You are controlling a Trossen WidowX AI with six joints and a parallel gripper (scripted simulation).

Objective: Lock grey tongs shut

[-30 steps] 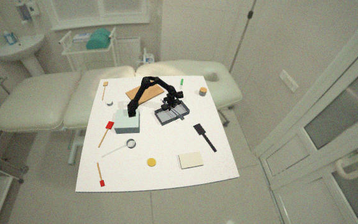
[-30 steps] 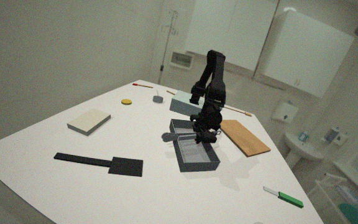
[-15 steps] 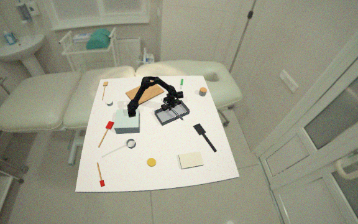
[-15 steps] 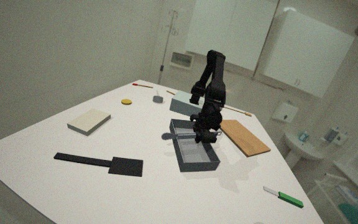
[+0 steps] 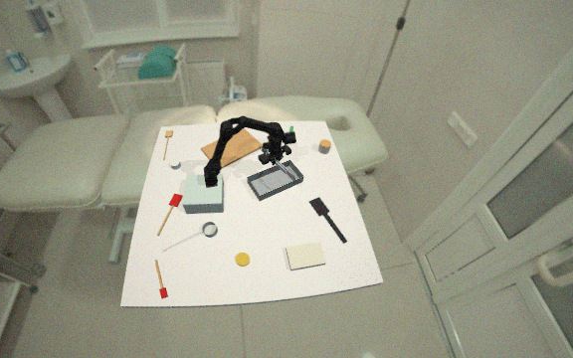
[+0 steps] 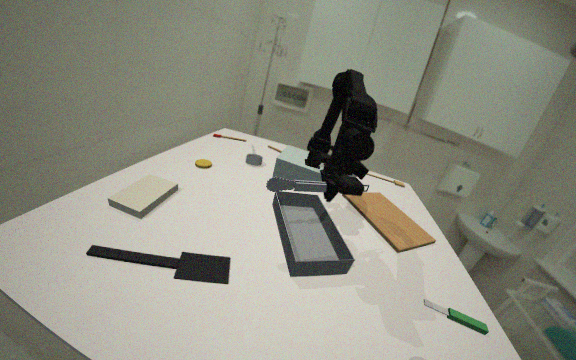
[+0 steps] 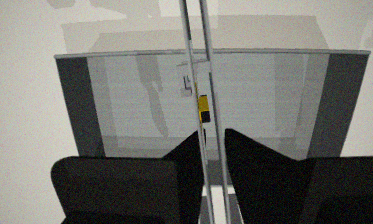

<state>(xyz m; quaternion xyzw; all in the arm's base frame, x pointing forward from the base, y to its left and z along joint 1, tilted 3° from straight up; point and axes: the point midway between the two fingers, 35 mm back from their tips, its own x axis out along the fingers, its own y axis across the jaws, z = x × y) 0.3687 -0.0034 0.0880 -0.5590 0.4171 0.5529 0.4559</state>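
The yellow slider is 2 cm behind my gripper tip, 3 cm to the left of it and 4 cm above it. From my gripper tip the other things lie so: black spatula: 21 cm ahead, 35 cm to the right, 13 cm below; wooden board: 19 cm behind, 33 cm to the left, 12 cm below; roasting tin: 1 cm ahead, 3 cm to the right, 10 cm below.
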